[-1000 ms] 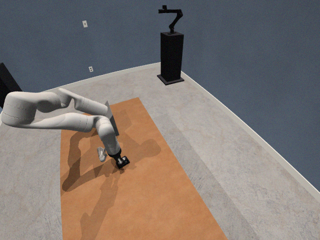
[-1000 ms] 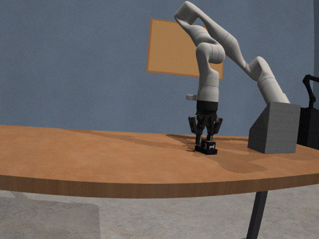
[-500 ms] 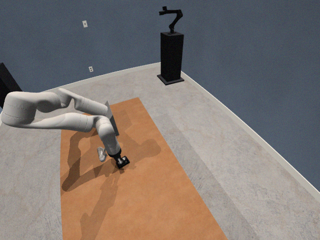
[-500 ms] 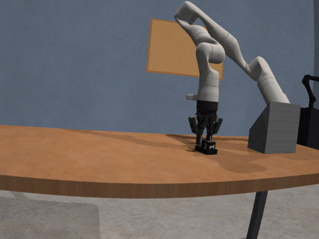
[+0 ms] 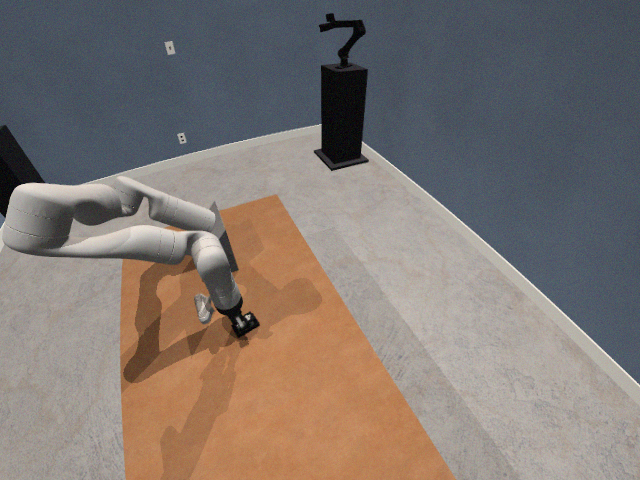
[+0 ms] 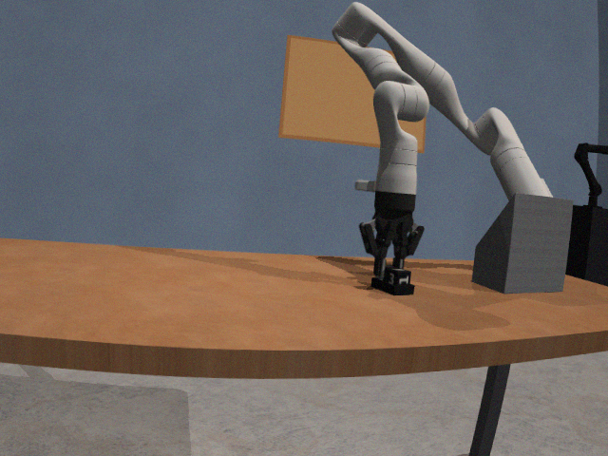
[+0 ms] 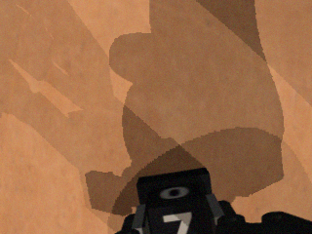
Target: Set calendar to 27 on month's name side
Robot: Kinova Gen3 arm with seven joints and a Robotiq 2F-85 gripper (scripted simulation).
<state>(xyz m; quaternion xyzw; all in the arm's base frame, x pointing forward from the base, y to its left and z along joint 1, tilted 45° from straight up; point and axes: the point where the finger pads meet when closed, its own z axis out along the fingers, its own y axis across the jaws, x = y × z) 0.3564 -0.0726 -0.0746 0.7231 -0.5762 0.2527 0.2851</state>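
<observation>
Right now my hand is 3 cm above the black tray and 2 cm to the right of it.
</observation>
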